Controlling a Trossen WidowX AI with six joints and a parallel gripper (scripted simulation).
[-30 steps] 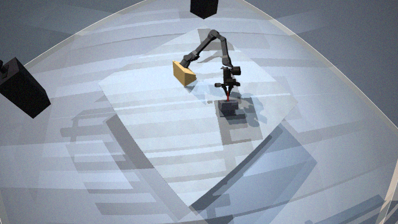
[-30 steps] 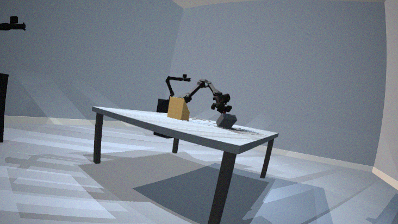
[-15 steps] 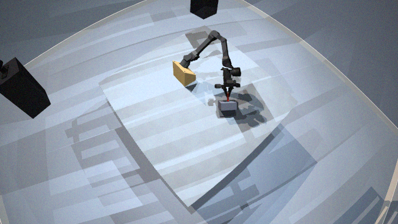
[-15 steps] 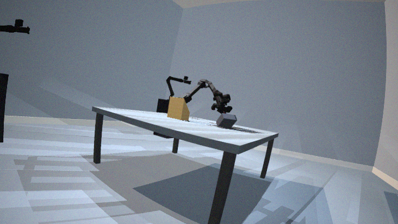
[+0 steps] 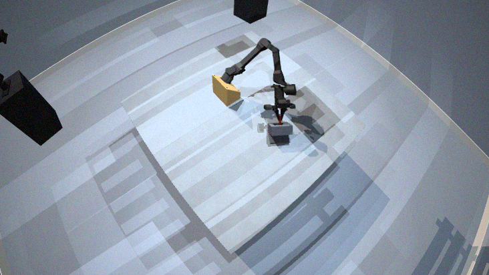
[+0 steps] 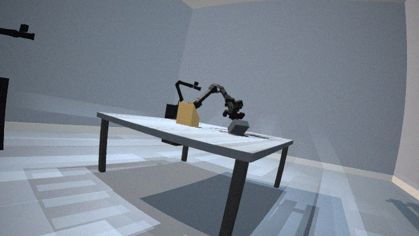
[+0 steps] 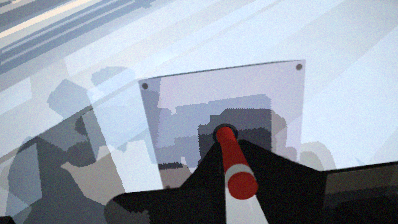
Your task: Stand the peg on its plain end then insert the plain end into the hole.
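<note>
My gripper tip is 40 mm above the grey panel block, 30 mm short of it and 20 mm to the left of it. Round my gripper tip: red peg (10 mm to the left, 10 mm behind, 10 mm above).
</note>
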